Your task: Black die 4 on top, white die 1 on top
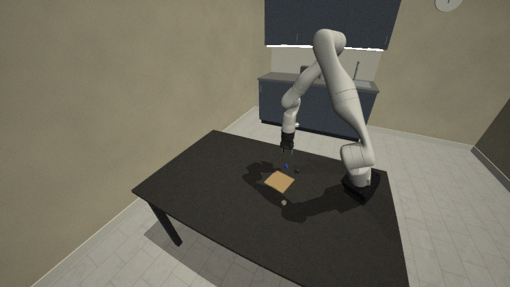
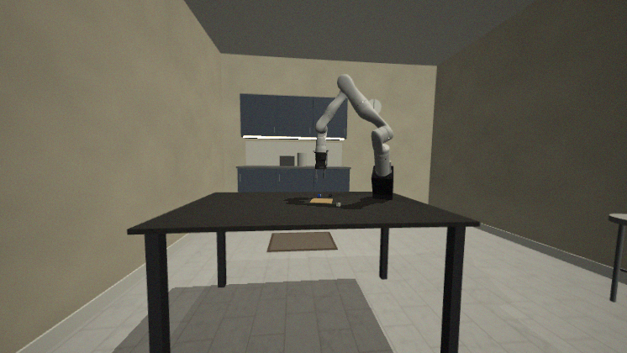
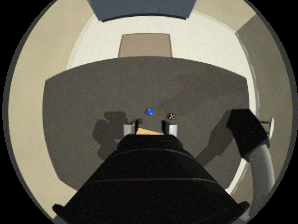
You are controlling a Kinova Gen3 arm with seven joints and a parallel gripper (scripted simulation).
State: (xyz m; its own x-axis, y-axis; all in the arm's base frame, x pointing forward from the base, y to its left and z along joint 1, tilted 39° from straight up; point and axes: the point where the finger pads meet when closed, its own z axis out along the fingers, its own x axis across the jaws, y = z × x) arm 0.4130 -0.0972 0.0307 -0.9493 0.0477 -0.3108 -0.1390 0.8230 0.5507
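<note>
The blue die is 3 cm to the right of my hand and 15 cm below it. From my hand the other things lie so: white die 12 cm behind, 25 cm to the left, 15 cm below; then tan mat 2 cm behind, 12 cm to the left, 16 cm below; then black die 8 cm behind, 2 cm to the right, 15 cm below.
</note>
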